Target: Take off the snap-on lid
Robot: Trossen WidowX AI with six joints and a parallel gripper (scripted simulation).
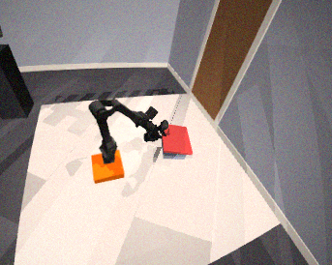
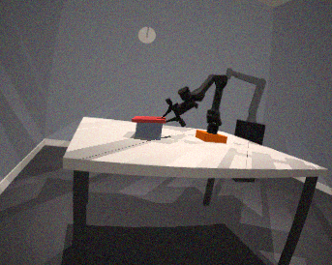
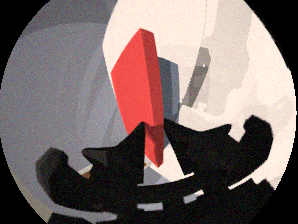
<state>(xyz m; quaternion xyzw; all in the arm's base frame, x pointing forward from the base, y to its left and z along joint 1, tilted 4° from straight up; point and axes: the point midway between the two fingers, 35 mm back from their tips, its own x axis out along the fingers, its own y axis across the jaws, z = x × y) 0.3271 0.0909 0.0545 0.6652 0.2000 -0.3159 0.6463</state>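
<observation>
Right now the red lid is 80 mm ahead of my gripper tip and 10 mm to the right of it. Also, from my gripper tip: storage box (70 mm ahead, 10 mm to the right, 50 mm below).
</observation>
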